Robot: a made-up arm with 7 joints.
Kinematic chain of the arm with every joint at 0, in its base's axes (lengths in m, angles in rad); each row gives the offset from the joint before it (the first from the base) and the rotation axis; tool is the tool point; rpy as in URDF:
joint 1: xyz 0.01 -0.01 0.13 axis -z
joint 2: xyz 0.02 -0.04 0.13 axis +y
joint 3: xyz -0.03 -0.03 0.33 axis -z
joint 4: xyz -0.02 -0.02 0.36 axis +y
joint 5: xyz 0 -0.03 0.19 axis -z
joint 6: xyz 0 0.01 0.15 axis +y
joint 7: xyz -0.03 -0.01 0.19 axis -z
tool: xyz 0 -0.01 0.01 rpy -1.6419 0.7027 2.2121
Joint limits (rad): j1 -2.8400..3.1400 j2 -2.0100..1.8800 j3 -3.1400..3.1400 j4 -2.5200..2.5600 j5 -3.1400..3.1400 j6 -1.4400..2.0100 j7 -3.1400..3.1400
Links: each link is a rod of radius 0.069 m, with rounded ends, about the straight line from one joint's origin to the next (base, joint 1, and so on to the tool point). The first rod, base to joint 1, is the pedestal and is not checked.
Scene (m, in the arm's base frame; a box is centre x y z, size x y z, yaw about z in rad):
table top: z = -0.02
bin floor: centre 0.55 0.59 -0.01 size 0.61 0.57 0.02 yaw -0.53
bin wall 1: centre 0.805 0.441 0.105 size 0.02 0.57 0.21 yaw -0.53
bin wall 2: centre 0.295 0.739 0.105 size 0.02 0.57 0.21 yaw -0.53
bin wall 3: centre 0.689 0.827 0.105 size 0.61 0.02 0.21 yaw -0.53
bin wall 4: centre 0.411 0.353 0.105 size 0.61 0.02 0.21 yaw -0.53
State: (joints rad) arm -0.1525 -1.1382 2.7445 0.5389 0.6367 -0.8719 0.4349
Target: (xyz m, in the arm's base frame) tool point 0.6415 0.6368 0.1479
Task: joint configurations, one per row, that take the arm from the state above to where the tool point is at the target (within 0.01 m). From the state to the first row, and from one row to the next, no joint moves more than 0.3 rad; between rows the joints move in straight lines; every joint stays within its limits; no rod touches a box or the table.
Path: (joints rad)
1: 0.1146 -1.0989 2.8010 0.5852 0.5309 -0.9389 0.4079
2: 0.3816 -1.0596 2.8575 0.6315 0.4251 -1.0058 0.3809
3: 0.6487 -1.0203 2.9140 0.6778 0.3192 -1.0728 0.3538
4: 0.9157 -0.9811 2.9705 0.7241 0.2134 -1.1398 0.3268
5: 1.1828 -0.9418 3.0270 0.7704 0.1076 -1.2067 0.2998
6: 1.4498 -0.9025 3.0835 0.8166 0.0018 -1.2737 0.2728
7: 1.7169 -0.8632 3.1400 0.8629 -0.1041 -1.3406 0.2458
8: 1.9471 -0.9430 3.1400 1.1253 0.0513 -1.0636 0.2992
9: 2.1773 -1.0228 3.1400 1.3878 0.2066 -0.7865 0.3526
10: 2.4076 -1.1026 3.1400 1.6502 0.3620 -0.5094 0.4060

